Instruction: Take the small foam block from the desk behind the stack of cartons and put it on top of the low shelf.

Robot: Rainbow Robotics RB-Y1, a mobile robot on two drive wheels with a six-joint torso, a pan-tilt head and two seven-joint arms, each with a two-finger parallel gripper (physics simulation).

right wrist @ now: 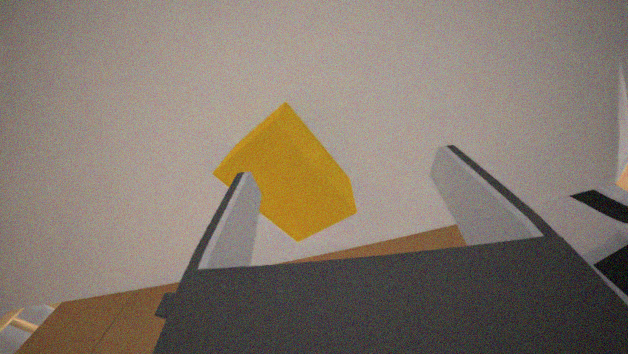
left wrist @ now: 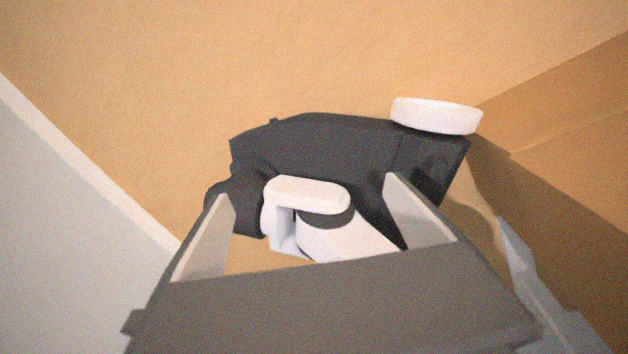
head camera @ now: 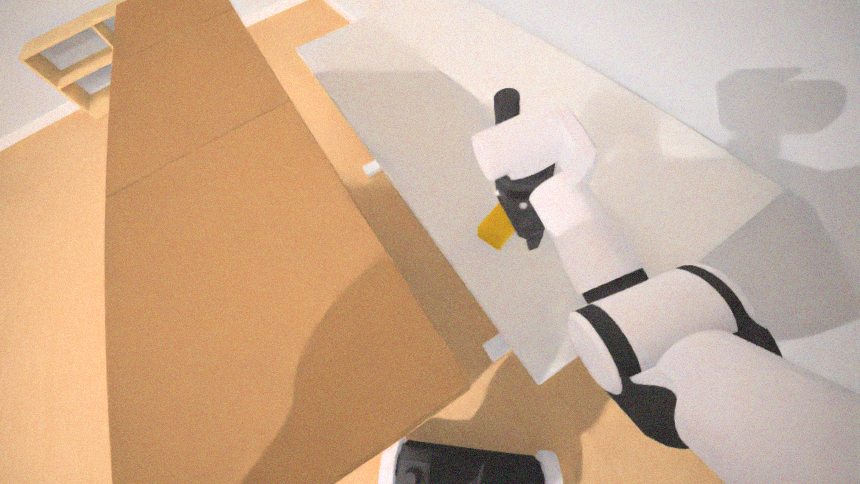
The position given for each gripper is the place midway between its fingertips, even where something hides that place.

The left gripper shows in the left wrist view [309,193]; in the right wrist view it is hidden by the right gripper, in the head camera view it is out of frame. The right gripper shows in the right wrist view [342,172] and in the head camera view [520,226]; in the left wrist view it is out of frame.
